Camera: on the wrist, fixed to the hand. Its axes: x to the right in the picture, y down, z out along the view.
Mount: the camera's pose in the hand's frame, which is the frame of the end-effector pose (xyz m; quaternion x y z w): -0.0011 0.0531 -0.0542 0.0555 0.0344 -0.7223 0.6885
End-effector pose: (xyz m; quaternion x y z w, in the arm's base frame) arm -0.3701 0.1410 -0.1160 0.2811 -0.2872 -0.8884 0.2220
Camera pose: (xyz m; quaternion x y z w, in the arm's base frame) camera -0.3229 0.0816 -0.1186 -0.4439 0.0364 0.7464 0.4946
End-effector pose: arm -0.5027 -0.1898 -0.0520 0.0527 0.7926 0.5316 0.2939
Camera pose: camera -0.5422 -0.2114 0.0090 -0.5382 0.6234 0.1115 0.5561
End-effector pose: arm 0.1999 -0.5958 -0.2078 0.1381 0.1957 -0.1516 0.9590
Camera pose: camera 0.1992 -0.5293 -0.2444 0.0122 0.2591 -0.8032 0.5364
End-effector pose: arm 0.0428 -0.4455 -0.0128 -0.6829 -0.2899 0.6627 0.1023
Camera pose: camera 0.1089 -0.4759 -0.0342 -0.2779 -0.6525 0.3750 0.5970
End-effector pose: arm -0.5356 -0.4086 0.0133 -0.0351 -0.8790 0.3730 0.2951
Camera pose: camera -0.5136 -0.3363 0.0065 0.6143 -0.5997 0.0912 0.5048
